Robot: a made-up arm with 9 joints. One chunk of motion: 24 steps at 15 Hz.
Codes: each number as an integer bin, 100 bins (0 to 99) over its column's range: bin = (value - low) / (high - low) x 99, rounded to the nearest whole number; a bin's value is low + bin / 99 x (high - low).
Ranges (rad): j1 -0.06..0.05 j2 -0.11..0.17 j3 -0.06..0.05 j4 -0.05..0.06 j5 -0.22..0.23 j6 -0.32..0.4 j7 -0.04..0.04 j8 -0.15..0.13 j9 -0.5..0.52
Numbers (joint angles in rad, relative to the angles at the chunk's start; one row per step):
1: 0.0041 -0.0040 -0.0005 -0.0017 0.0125 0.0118 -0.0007 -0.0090 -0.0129
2: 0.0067 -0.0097 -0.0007 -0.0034 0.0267 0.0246 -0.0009 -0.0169 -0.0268
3: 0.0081 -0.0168 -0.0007 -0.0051 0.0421 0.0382 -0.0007 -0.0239 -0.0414
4: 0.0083 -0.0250 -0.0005 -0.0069 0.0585 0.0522 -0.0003 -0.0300 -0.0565
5: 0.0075 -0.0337 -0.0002 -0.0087 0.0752 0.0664 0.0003 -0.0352 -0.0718
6: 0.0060 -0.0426 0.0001 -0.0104 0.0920 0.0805 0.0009 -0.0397 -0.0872
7: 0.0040 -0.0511 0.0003 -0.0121 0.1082 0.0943 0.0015 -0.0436 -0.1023
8: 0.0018 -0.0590 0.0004 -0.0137 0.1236 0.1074 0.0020 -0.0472 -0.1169
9: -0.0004 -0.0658 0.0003 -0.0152 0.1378 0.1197 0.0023 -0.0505 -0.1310
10: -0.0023 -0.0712 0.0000 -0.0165 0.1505 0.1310 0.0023 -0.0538 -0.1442
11: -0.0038 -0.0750 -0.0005 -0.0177 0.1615 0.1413 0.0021 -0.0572 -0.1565
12: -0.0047 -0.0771 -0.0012 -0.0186 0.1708 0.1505 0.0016 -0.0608 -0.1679
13: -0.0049 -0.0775 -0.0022 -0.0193 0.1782 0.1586 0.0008 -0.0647 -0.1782
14: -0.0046 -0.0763 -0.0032 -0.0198 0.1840 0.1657 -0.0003 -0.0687 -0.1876
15: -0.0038 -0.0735 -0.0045 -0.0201 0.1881 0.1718 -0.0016 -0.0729 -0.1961
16: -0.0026 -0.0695 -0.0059 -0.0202 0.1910 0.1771 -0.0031 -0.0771 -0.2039
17: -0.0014 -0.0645 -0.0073 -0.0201 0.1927 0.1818 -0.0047 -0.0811 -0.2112
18: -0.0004 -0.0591 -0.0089 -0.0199 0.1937 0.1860 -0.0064 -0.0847 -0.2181
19: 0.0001 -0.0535 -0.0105 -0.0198 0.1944 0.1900 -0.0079 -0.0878 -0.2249
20: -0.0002 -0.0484 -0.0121 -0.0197 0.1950 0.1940 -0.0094 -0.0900 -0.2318
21: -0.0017 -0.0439 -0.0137 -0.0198 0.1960 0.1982 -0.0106 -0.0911 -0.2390
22: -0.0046 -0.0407 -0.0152 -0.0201 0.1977 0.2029 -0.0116 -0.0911 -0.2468
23: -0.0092 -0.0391 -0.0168 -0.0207 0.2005 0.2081 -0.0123 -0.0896 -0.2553
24: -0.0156 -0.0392 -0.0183 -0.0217 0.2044 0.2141 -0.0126 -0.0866 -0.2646
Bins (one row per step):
1: 58 37 54 43 51 46 49 50 47
2: 60 35 53 42 54 47 48 47 46
3: 61 33 53 40 58 49 49 45 45
4: 61 30 54 39 61 51 49 42 43
5: 61 27 54 37 65 53 50 41 42
6: 59 24 54 36 69 55 51 39 40
7: 58 21 54 34 72 57 51 38 39
8: 56 18 54 33 76 59 52 36 37
9: 54 16 54 31 79 60 52 35 36
10: 52 14 54 30 82 62 52 34 35
11: 51 12 54 29 84 63 52 33 33
12: 50 12 53 28 86 65 51 32 32
13: 50 11 52 28 88 66 50 30 31
14: 50 12 51 27 89 67 49 29 30
15: 51 13 50 27 90 68 48 27 29
16: 52 14 49 27 90 68 46 26 29
17: 53 16 47 27 91 69 44 24 28
18: 54 18 46 27 91 70 42 23 27
19: 54 20 45 27 91 70 40 22 27
20: 54 22 43 27 91 71 38 21 26
21: 52 23 42 27 92 71 36 21 25
22: 50 25 40 27 92 72 35 21 25
23: 46 25 39 26 93 73 34 21 24
24: 40 25 38 25 93 73 34 22 23

